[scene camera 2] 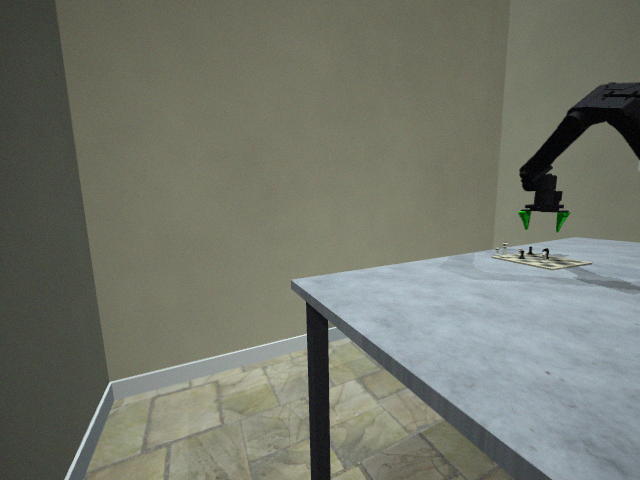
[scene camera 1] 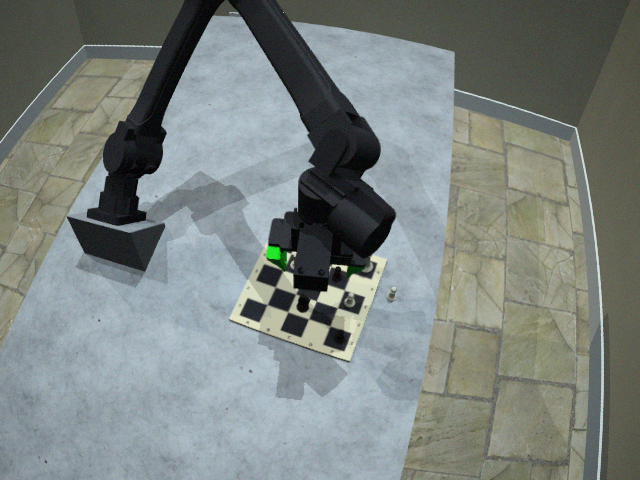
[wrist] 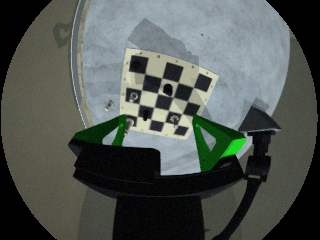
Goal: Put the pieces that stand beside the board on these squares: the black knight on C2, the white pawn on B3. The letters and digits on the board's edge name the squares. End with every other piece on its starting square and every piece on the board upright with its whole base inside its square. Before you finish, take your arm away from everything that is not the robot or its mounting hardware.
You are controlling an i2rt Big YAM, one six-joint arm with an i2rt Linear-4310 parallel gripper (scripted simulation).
In view: the gripper (scene camera 1: 316,271) and a chessboard (scene camera 1: 267,304).
The chessboard shows as well in scene camera 2 (scene camera 2: 554,263) and in the wrist view (wrist: 192,85). The gripper is seen too in scene camera 2 (scene camera 2: 541,230) and in the wrist view (wrist: 159,118).
